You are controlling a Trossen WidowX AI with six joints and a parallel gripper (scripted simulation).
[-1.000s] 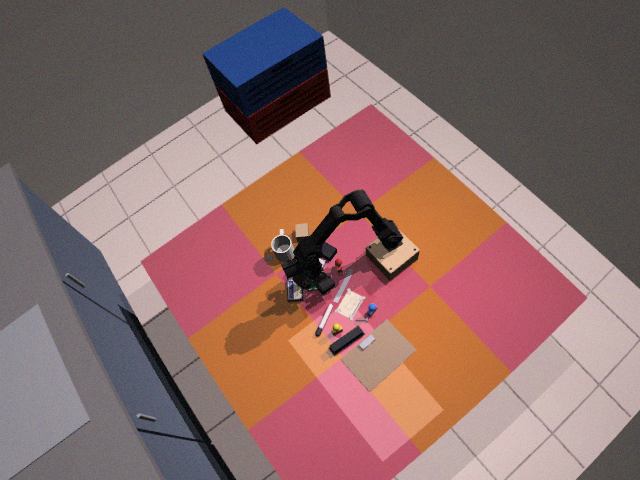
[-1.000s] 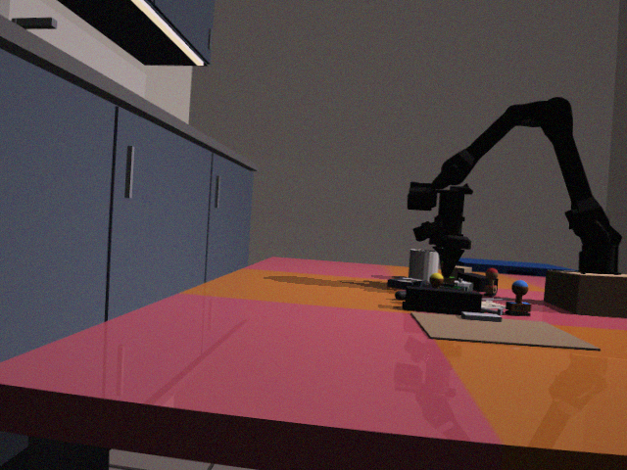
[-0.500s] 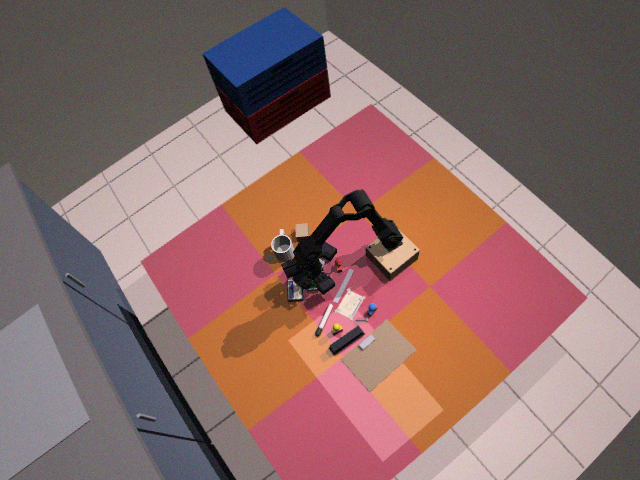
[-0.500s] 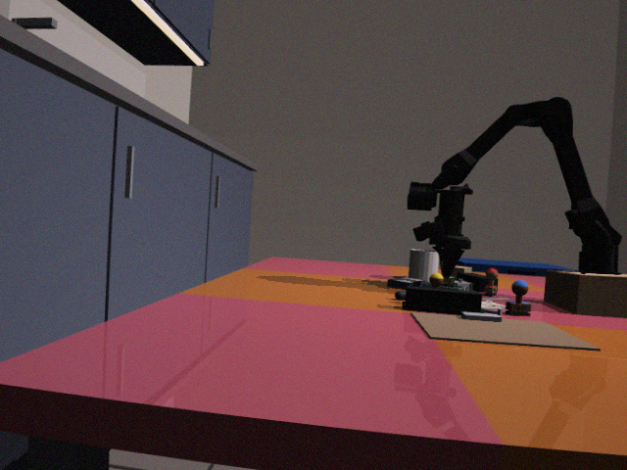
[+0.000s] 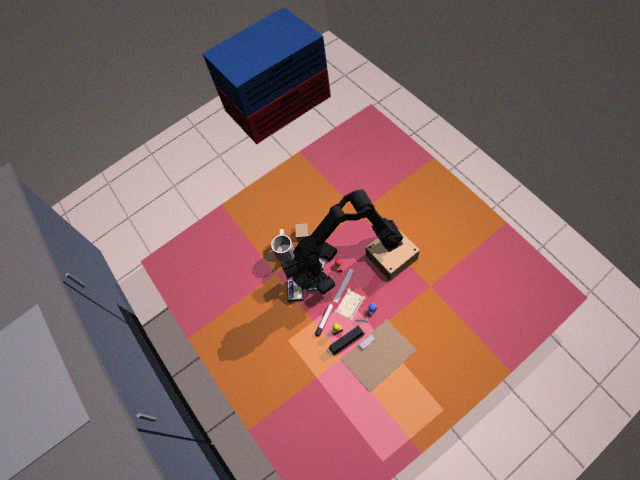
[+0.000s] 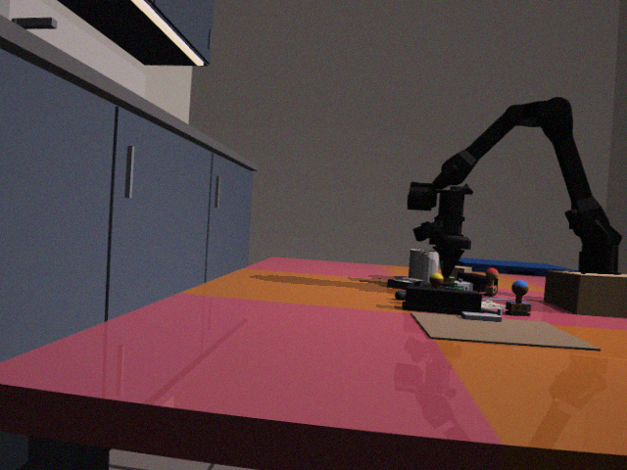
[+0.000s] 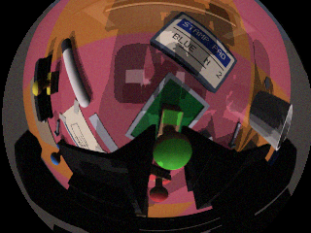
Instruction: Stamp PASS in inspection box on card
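The green-knobbed stamp is right at my gripper tip. Round my gripper tip: red-knobbed stamp 110 mm behind, 10 mm to the right, 20 mm below; then green ink pad 30 mm below; then blue-labelled tin 90 mm ahead, 20 mm to the right, 20 mm below.
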